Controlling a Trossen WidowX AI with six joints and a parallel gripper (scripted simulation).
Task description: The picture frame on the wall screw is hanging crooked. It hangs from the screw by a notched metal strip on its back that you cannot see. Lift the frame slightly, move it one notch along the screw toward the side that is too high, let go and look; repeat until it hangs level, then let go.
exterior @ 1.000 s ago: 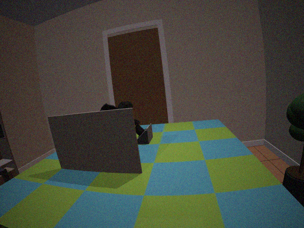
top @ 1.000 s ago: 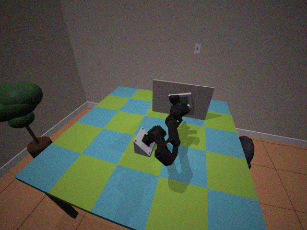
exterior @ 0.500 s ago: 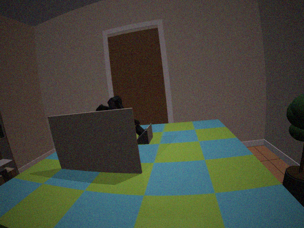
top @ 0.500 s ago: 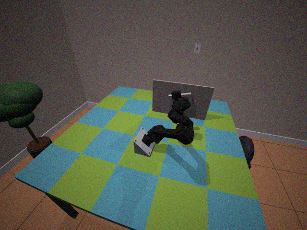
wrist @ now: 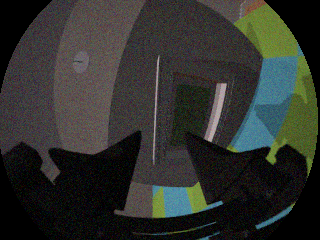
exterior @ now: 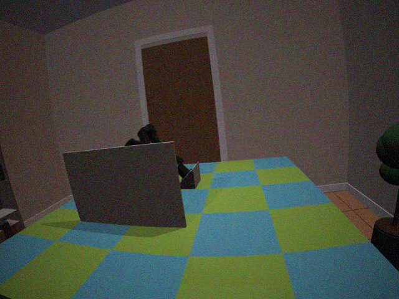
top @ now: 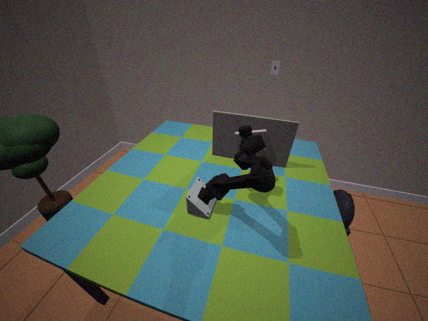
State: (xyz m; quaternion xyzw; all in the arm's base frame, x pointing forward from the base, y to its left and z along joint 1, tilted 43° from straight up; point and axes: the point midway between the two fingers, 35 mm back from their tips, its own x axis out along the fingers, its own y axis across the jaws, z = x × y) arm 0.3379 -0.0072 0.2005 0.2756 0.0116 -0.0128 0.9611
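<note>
The picture frame lies 50 mm below my gripper tip, 50 mm ahead of it and 20 mm to the right of it.
</note>
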